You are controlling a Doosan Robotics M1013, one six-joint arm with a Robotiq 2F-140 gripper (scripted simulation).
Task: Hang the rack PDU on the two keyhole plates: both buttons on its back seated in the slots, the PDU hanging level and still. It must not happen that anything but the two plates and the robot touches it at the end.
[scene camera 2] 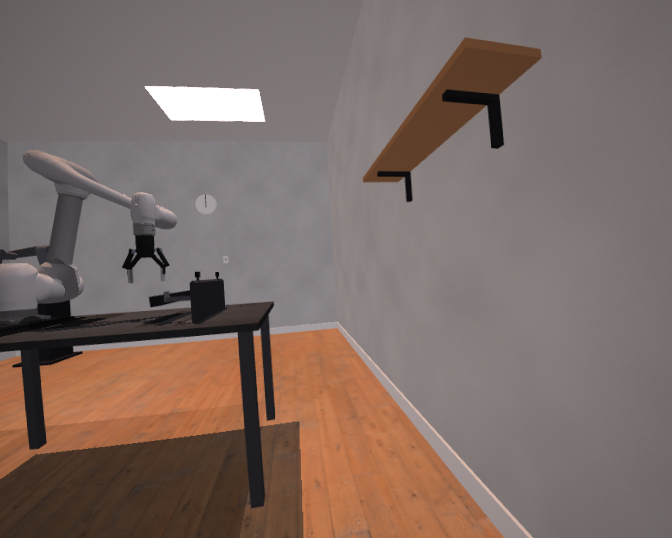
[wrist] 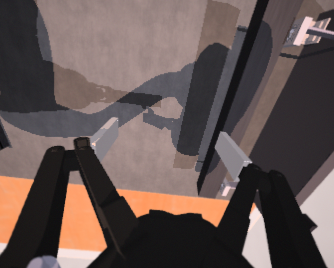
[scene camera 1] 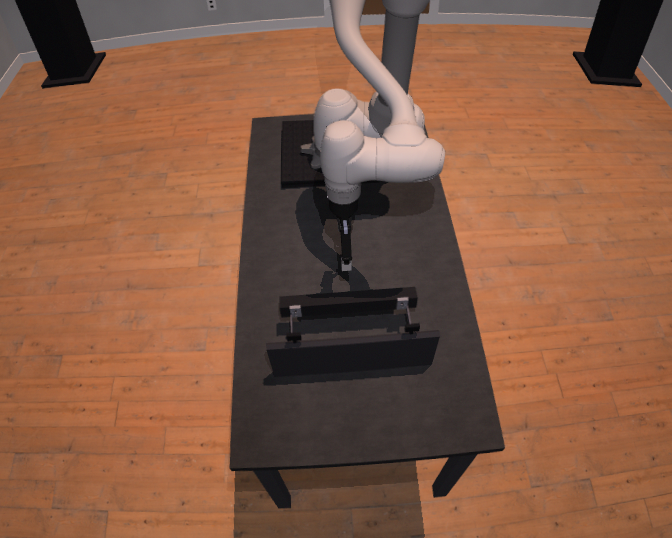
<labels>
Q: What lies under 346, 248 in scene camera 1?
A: The gripper.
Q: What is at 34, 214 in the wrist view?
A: The gripper.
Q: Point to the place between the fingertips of the gripper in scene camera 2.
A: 147, 282
</labels>
